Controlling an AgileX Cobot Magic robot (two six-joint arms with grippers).
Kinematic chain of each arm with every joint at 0, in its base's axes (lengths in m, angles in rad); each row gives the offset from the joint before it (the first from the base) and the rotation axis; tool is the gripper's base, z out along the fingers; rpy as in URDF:
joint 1: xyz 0 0 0.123 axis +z
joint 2: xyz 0 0 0 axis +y
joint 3: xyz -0.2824 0 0.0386 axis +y
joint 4: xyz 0.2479 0 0.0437 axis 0.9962 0 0.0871
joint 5: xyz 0 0 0 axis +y
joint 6: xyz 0.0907 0 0.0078 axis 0.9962 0 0.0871
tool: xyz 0 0 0 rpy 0 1.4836 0
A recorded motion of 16 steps. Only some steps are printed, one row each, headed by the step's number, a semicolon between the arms.
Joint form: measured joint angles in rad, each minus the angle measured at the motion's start. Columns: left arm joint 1, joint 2, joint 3, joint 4, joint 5, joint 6; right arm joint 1, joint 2, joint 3, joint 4, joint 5, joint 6.
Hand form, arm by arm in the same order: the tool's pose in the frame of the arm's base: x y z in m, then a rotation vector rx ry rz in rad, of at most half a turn. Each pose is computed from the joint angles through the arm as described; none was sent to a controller.
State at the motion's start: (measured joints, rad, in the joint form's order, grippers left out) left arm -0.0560 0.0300 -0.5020 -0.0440 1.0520 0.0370; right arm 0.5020 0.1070 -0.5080 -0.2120 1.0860 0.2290
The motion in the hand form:
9: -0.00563 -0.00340 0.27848 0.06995 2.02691 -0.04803; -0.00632 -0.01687 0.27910 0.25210 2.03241 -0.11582
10: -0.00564 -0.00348 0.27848 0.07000 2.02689 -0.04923; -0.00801 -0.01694 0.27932 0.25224 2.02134 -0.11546
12: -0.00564 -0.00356 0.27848 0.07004 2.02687 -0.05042; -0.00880 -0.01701 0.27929 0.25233 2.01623 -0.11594
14: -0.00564 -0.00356 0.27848 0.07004 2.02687 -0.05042; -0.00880 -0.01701 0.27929 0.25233 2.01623 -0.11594
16: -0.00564 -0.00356 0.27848 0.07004 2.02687 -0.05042; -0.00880 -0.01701 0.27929 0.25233 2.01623 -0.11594
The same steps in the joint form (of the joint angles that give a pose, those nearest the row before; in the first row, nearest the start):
9: 0.0270 -0.0350 0.0000 -0.0010 0.0000 0.0010; -0.5080 -0.0990 0.0010 0.0000 -0.0060 0.0000
10: 0.0270 -0.0350 0.0000 -0.0020 0.0000 0.0010; -0.5080 -0.1090 0.0000 -0.0010 -0.0060 0.0000
12: 0.0271 -0.0350 0.0000 -0.0031 0.0000 0.0011; -0.5080 -0.1140 0.0000 -0.0020 -0.0060 0.0000
14: 0.0271 -0.0350 0.0000 -0.0031 0.0000 0.0011; -0.5080 -0.1140 0.0000 -0.0020 -0.0060 0.0000
16: 0.0271 -0.0350 0.0000 -0.0031 0.0000 0.0011; -0.5080 -0.1140 0.0000 -0.0020 -0.0060 0.0000

